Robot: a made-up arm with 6 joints.
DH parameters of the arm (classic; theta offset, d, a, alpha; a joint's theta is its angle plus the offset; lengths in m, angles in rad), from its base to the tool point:
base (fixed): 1.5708 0.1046 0 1.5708
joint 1: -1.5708 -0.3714 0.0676 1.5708
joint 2: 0 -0.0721 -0.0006 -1.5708
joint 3: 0.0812 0 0.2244 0
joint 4: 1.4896 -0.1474 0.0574 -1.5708
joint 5: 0 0.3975 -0.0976 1.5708
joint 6: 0 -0.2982 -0.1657 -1.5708
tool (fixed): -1.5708 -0.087 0 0
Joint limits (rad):
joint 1: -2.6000..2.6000
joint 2: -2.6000..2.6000
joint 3: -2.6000..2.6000
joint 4: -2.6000..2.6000
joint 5: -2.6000..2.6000
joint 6: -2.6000..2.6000
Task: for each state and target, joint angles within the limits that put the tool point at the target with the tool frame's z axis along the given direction. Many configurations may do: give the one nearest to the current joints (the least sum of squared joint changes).
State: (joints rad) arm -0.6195 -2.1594 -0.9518 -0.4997 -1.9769 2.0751
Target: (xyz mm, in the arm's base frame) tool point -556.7 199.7 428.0 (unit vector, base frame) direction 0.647 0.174 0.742
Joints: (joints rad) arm -0.2276 -2.6000 -1.0721 -0.4837 -1.8961 1.5735
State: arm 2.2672 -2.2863 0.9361 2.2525 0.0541 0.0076
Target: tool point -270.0 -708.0 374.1 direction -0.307 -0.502 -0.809
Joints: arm 2.4001 -2.6000 1.7711 1.5949 0.5174 -0.4591
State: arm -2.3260 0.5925 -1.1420 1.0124 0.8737 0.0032
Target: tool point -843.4 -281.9 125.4 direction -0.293 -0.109 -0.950
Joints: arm -1.8083 1.1435 -1.5322 0.3553 0.1946 -0.0744
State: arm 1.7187 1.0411 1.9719 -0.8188 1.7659 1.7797
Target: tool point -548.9 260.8 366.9 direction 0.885 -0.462 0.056
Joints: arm 2.3683 0.8751 2.0878 -0.4586 0.9862 1.9178
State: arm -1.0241 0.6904 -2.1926 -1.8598 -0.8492 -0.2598
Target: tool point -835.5 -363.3 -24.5 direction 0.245 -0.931 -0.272
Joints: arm -0.7261 0.3081 -2.5229 -1.1965 -0.4079 0.0395
